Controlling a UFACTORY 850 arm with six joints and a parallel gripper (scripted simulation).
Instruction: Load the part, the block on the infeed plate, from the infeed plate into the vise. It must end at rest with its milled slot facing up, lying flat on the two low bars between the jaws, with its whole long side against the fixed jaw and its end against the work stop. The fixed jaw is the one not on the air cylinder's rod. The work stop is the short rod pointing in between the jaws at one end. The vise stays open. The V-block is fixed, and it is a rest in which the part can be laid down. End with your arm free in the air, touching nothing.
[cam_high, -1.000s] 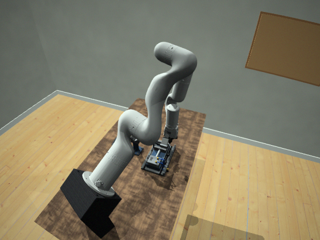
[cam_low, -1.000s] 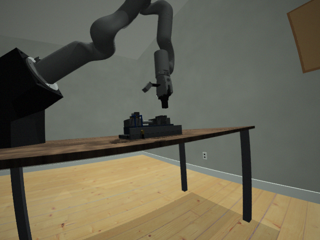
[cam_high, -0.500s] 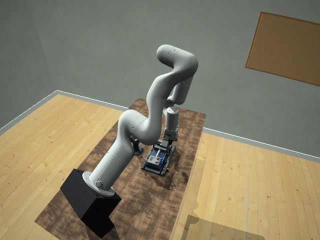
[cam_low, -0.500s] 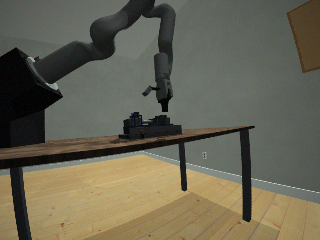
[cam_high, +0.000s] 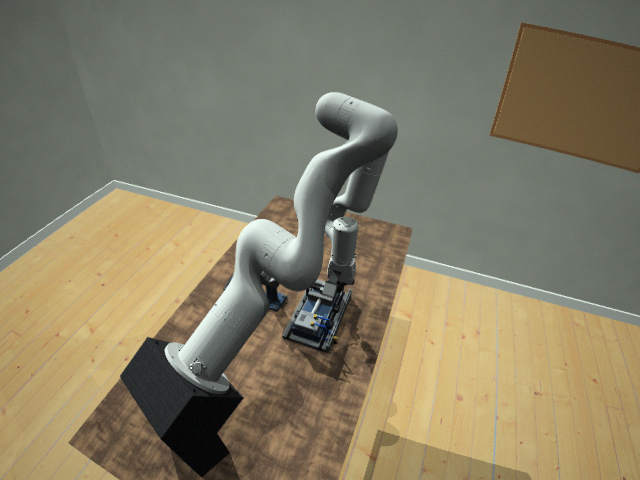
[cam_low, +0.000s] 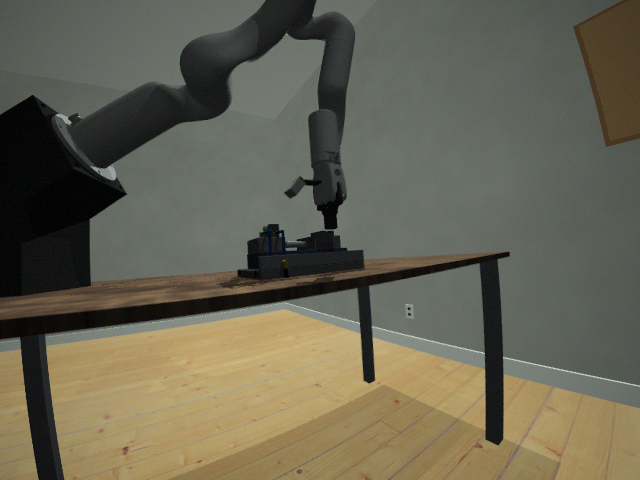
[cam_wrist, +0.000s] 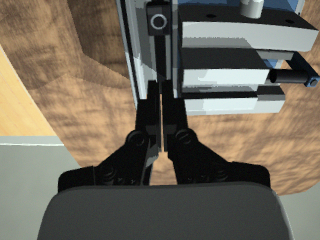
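Right now the part is 20 mm ahead of my hand, 40 mm to the left of it and 30 mm below it. Round my hand: cylinder rod: 50 mm behind, 100 mm to the left, 50 mm below; then work stop: 50 mm ahead, 100 mm to the left, 40 mm below; then moving jaw: 70 mm to the left, 50 mm below.
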